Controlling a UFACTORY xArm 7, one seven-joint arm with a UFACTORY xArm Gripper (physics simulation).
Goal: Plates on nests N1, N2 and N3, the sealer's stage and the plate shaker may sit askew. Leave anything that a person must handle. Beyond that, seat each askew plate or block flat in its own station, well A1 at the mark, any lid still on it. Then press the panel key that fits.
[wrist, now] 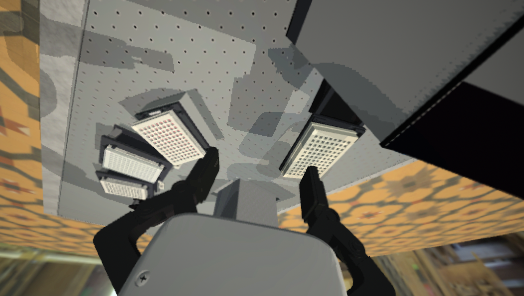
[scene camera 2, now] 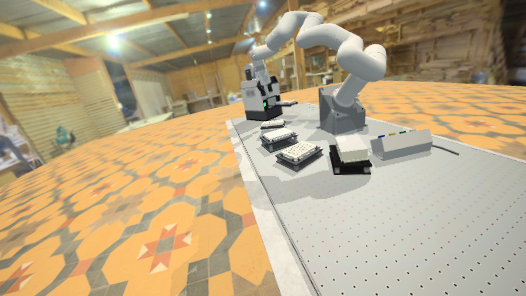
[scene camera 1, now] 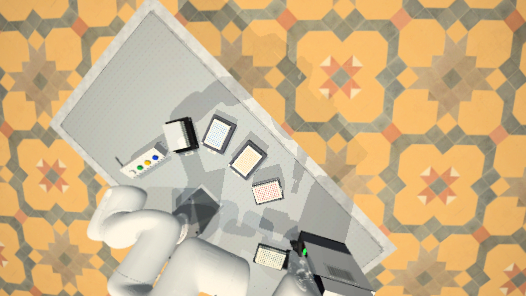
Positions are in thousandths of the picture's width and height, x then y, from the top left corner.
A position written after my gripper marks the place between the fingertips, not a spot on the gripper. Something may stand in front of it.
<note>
My gripper (wrist: 499, 562) is open and holds nothing. Also in view: a red-welled plate (wrist: 316, 448), a white lidded plate (scene camera 2: 668, 502) and a button box (scene camera 2: 790, 478).
The button box is seen too in scene camera 1 (scene camera 1: 298, 519).
</note>
